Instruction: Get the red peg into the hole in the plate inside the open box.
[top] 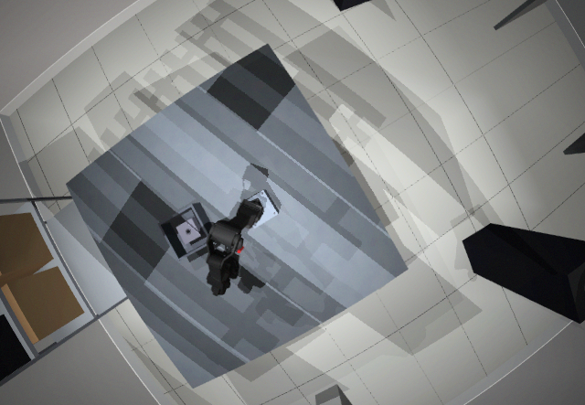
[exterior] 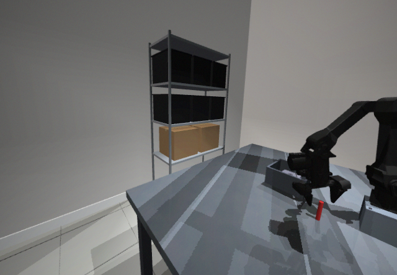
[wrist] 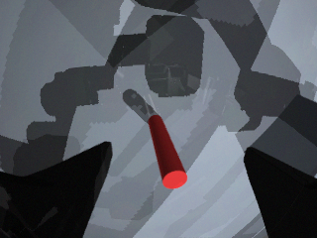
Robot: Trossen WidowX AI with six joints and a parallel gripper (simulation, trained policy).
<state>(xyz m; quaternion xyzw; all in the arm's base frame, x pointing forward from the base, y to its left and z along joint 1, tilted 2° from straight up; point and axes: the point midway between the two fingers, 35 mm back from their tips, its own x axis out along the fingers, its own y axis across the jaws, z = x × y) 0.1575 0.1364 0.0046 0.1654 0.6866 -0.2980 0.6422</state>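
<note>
Right now the red peg is 2 cm below my gripper tip and 1 cm to the left of it. Also, from my gripper tip: grey box (18 cm ahead, 17 cm to the right, 4 cm below); plate (18 cm ahead, 17 cm to the right, 2 cm below).
</note>
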